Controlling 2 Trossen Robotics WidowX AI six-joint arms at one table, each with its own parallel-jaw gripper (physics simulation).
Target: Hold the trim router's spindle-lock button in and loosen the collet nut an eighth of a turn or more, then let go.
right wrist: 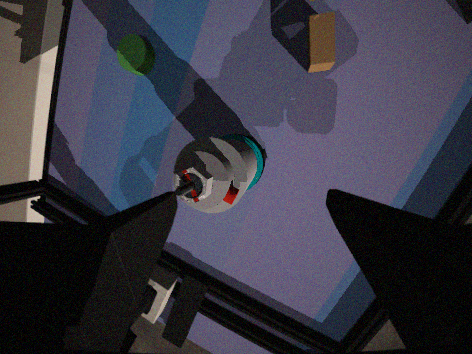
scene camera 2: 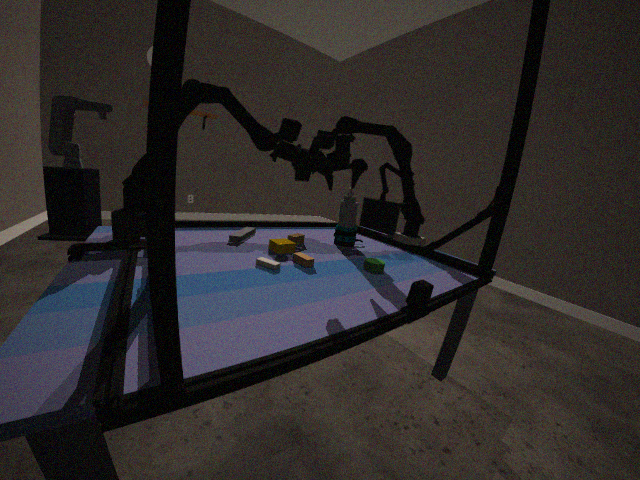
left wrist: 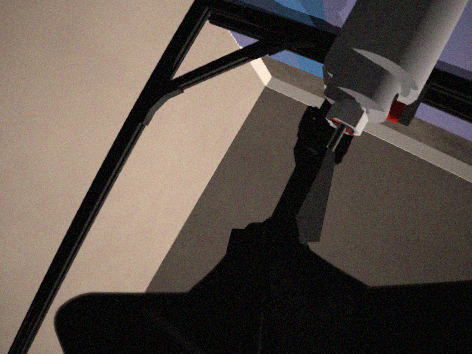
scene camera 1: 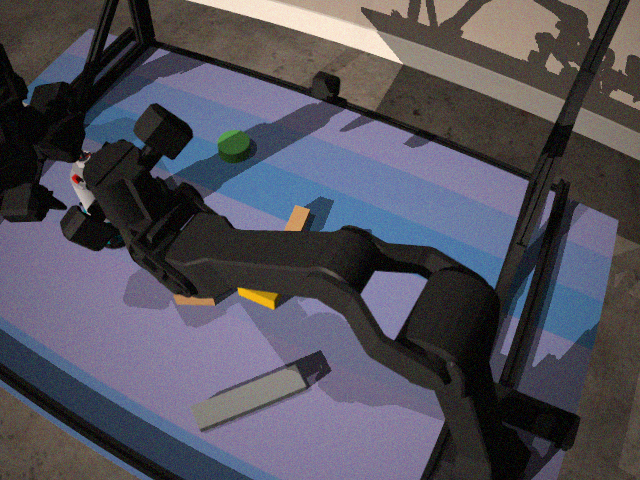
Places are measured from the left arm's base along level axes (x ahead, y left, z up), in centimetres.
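Where they show: left gripper, fingertip midpoint: [scene camera 2: 335,168] [left wrist: 261,232] [scene camera 1: 107,144]; right gripper, fingertip midpoint: [right wrist: 251,197] [scene camera 2: 341,189] [left wrist: 399,157] [scene camera 1: 71,177]; left arm's base, link origin: [scene camera 2: 137,210]; right arm's base, link origin: [scene camera 2: 410,235].
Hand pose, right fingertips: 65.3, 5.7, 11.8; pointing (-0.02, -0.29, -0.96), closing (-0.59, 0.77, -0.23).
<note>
Each offset is from my right fingertips to the top centre of the thing, as dx, dy, dz. "pt": to the spot under its first point.
The trim router {+2.3, -3.8, +1.2} [scene camera 1: 81,195] [scene camera 2: 347,212] [left wrist: 395,45] [right wrist: 222,155] stands upright on its teal base, spindle up. Its red spindle-lock button {+1.8, -1.2, -2.2} [scene camera 1: 76,178] [left wrist: 397,111] [right wrist: 231,195] shows uncovered, no finger on it. The light collet nut {pt +1.0, -3.6, -0.8} [left wrist: 347,117] [right wrist: 202,184] surrounds the spindle. My right gripper [scene camera 1: 71,181] [scene camera 2: 342,187] [right wrist: 251,197] is open above the router; one fingertip is at the spindle's tip, the other out to the side. My left gripper [left wrist: 261,232] is shut and empty, apart from nut and button; its tips are hidden in scene camera 1. The nut's turn cannot be read.
A green disc {-0.8, -29.3, -17.7} [scene camera 1: 233,146] [scene camera 2: 373,265] [right wrist: 135,54] lies near the router. A yellow block {-23.5, -12.8, -17.4} [scene camera 1: 258,297] [scene camera 2: 281,246], orange blocks {-20.2, -24.0, -18.2} [scene camera 1: 297,218] [scene camera 2: 303,259] [right wrist: 322,42], a white block {-30.0, -25.9, -19.0} [scene camera 2: 267,264] and a grey bar {-34.0, +2.2, -18.4} [scene camera 1: 250,396] [scene camera 2: 241,235] lie farther off. Dark frame posts [scene camera 2: 168,206] edge the table.
</note>
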